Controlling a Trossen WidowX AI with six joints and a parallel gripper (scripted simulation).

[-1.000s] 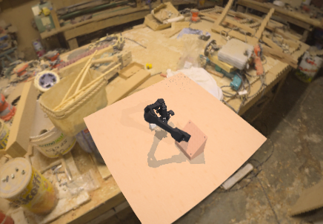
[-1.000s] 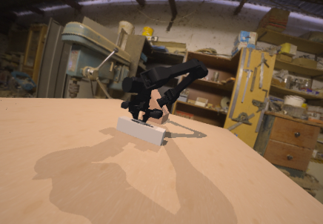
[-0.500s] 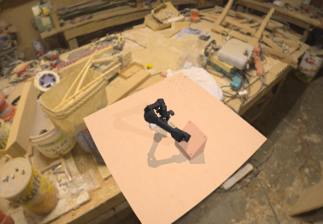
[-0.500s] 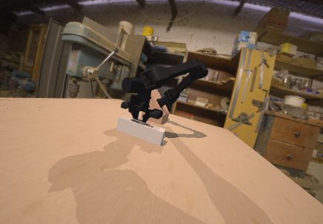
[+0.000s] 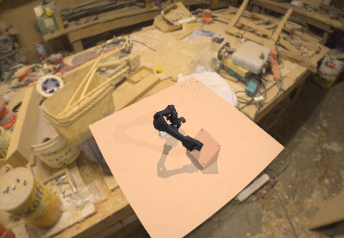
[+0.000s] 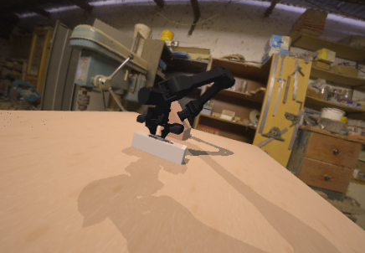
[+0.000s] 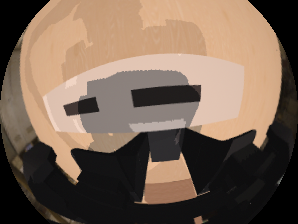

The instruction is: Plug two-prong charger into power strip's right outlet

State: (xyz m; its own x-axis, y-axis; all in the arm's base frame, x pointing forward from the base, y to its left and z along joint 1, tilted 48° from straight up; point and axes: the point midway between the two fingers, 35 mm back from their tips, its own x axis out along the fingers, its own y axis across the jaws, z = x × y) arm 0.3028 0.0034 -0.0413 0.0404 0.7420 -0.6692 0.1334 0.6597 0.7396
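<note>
Now: gripper tip 20 mm short of the two-prong charger and 10 mm below it.
</note>
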